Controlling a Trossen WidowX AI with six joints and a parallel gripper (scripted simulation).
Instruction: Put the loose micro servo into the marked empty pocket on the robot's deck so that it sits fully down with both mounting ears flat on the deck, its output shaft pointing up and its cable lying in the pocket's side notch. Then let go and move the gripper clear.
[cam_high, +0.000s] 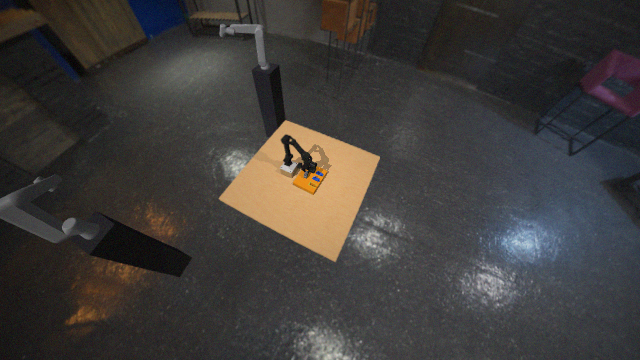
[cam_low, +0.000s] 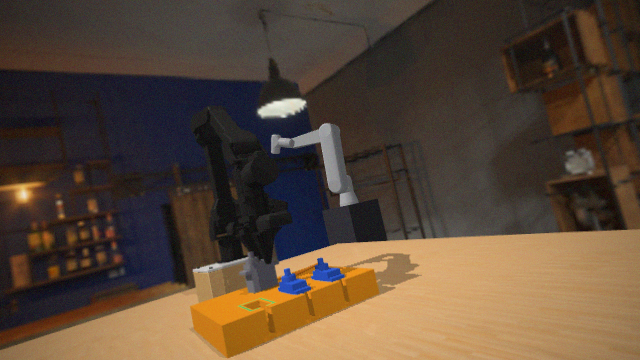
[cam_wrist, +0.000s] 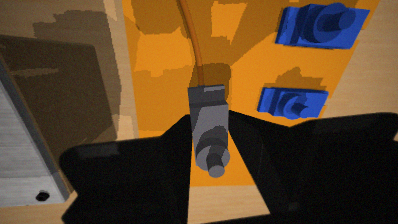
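My gripper tip is 70 mm above the orange deck.
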